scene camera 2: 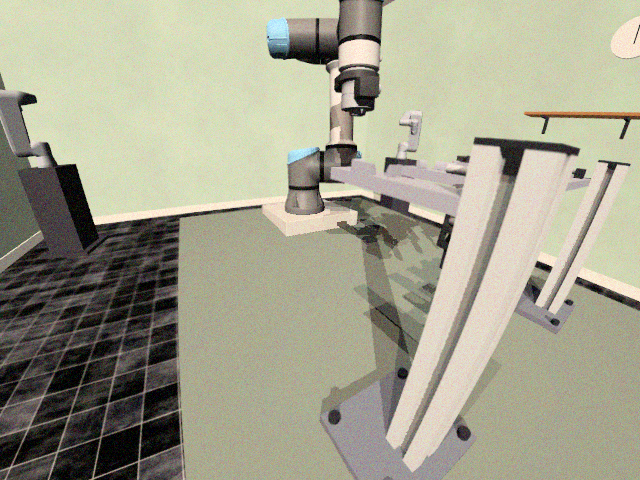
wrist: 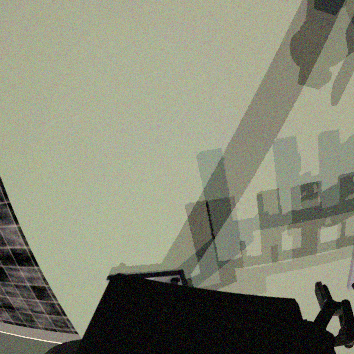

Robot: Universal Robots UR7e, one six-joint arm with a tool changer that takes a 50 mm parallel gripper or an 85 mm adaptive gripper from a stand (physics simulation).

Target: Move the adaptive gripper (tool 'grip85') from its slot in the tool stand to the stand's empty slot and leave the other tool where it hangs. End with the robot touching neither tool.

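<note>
Tool stand (scene camera 2: 508,195), visible.
</note>
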